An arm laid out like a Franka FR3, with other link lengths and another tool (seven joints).
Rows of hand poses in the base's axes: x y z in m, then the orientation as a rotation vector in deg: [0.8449, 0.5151, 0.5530, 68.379, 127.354, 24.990]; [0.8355, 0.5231, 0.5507, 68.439, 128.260, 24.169]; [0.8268, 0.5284, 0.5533, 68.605, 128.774, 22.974]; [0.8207, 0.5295, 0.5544, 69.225, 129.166, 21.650]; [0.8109, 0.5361, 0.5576, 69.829, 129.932, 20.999]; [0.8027, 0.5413, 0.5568, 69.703, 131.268, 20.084]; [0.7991, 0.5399, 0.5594, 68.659, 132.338, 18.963]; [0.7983, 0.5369, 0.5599, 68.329, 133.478, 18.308]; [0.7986, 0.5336, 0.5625, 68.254, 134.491, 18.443]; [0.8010, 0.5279, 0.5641, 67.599, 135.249, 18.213]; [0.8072, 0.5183, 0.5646, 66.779, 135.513, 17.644]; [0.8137, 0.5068, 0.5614, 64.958, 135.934, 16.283]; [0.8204, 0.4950, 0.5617, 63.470, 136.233, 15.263]
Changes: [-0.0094, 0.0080, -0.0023, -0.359, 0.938, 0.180]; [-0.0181, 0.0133, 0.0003, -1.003, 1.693, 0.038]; [-0.0242, 0.0144, 0.0014, -1.577, 2.584, -0.440]; [-0.0340, 0.0210, 0.0046, -1.620, 3.617, -0.580]; [-0.0422, 0.0262, 0.0038, -1.997, 4.853, -0.119]; [-0.0458, 0.0248, 0.0064, -2.915, 5.534, 0.679]; [-0.0466, 0.0218, 0.0069, -3.221, 6.474, 1.221]; [-0.0463, 0.0185, 0.0095, -2.933, 7.226, 1.743]; [-0.0439, 0.0128, 0.0111, -3.163, 7.620, 2.387]; [-0.0377, 0.0032, 0.0116, -3.789, 7.633, 2.828]; [-0.0312, -0.0083, 0.0084, -5.278, 7.571, 3.721]; [-0.0245, -0.0201, 0.0087, -6.441, 7.477, 4.458]
